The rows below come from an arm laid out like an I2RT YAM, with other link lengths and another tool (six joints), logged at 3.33 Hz.
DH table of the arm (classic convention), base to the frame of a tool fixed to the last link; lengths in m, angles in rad. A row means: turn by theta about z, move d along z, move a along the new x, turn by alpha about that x. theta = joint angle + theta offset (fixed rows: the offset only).
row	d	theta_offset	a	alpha
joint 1	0.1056	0	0.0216	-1.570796
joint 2	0	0	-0.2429	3.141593
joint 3	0	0.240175	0.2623	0
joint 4	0.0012	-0.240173	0.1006	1.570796
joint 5	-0.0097	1.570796	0	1.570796
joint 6	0.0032	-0.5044	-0.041	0.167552
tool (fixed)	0.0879	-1.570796	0	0
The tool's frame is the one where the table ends.
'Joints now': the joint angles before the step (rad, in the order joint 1, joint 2, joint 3, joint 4, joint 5, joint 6). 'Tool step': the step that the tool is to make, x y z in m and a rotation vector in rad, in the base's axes. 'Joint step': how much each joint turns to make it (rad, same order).
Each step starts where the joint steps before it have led.
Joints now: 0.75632 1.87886 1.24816 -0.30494 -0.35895 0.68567
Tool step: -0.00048 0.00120 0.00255 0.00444 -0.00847 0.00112
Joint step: 0.00308 -0.00451 0.00050 0.00420 0.00325 0.00002
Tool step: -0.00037 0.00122 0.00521 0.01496 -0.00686 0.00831
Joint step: 0.00092 -0.00674 0.00312 0.00460 -0.00934 -0.00231
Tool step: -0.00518 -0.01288 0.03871 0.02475 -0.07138 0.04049
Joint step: -0.01758 -0.10571 0.00427 -0.06599 -0.01273 -0.06911
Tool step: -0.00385 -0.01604 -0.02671 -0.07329 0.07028 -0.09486
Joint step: -0.00851 -0.02107 -0.08348 -0.01578 0.05862 0.06782
